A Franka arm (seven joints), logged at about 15 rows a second.
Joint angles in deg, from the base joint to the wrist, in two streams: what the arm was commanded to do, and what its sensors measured. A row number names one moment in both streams.
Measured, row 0:
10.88 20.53 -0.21 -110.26 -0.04 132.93 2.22
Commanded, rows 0 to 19:
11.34 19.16 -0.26 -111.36 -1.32 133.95 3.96
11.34 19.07 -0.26 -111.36 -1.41 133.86 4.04
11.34 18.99 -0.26 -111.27 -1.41 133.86 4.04
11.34 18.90 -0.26 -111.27 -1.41 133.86 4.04
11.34 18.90 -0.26 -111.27 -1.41 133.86 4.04
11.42 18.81 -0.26 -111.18 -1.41 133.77 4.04
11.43 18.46 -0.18 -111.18 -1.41 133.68 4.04
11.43 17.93 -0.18 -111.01 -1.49 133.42 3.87
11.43 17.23 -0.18 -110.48 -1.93 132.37 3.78
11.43 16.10 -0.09 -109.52 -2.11 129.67 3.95
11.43 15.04 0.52 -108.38 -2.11 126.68 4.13
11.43 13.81 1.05 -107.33 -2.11 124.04 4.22
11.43 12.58 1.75 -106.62 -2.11 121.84 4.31
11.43 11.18 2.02 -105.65 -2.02 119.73 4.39
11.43 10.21 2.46 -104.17 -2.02 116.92 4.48
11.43 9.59 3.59 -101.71 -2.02 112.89 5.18
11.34 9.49 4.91 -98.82 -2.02 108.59 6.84
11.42 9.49 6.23 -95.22 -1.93 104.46 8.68
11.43 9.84 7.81 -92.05 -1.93 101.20 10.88
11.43 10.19 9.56 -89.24 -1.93 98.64 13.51
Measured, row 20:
11.26 9.30 5.62 -97.91 -0.78 106.60 6.68
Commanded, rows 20 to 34:
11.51 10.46 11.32 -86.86 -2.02 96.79 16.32
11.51 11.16 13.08 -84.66 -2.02 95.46 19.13
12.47 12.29 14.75 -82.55 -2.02 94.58 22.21
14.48 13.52 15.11 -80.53 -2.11 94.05 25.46
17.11 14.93 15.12 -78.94 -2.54 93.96 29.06
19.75 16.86 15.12 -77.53 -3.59 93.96 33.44
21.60 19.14 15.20 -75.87 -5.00 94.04 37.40
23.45 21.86 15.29 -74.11 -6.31 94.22 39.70
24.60 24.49 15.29 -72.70 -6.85 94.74 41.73
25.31 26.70 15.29 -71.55 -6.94 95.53 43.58
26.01 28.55 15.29 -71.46 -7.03 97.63 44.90
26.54 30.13 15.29 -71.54 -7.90 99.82 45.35
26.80 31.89 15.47 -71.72 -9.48 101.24 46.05
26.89 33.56 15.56 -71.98 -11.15 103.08 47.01
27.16 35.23 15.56 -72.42 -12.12 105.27 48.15
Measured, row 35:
26.31 29.75 15.36 -75.66 -8.27 102.27 44.37
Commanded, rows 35 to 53:
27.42 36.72 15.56 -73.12 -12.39 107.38 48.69
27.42 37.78 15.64 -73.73 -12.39 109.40 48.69
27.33 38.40 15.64 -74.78 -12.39 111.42 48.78
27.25 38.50 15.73 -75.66 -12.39 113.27 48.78
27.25 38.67 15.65 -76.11 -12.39 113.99 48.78
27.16 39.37 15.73 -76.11 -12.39 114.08 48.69
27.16 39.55 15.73 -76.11 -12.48 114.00 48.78
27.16 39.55 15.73 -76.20 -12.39 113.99 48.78
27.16 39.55 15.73 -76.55 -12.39 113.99 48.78
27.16 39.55 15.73 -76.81 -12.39 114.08 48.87
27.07 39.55 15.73 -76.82 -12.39 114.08 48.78
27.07 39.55 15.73 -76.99 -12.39 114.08 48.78
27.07 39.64 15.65 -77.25 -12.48 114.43 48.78
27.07 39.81 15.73 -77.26 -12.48 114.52 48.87
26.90 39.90 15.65 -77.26 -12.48 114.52 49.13
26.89 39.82 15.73 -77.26 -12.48 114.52 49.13
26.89 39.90 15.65 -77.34 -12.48 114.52 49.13
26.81 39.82 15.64 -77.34 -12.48 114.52 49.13
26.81 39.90 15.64 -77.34 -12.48 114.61 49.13
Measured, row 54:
26.91 40.37 15.39 -77.09 -10.96 113.83 47.20
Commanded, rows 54 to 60:
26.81 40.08 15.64 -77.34 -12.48 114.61 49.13
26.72 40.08 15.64 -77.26 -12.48 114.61 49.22
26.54 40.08 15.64 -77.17 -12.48 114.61 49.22
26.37 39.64 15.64 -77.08 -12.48 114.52 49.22
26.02 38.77 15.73 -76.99 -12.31 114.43 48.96
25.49 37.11 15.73 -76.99 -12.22 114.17 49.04
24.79 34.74 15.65 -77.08 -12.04 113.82 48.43
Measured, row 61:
26.25 39.91 15.38 -76.66 -11.00 114.62 47.38
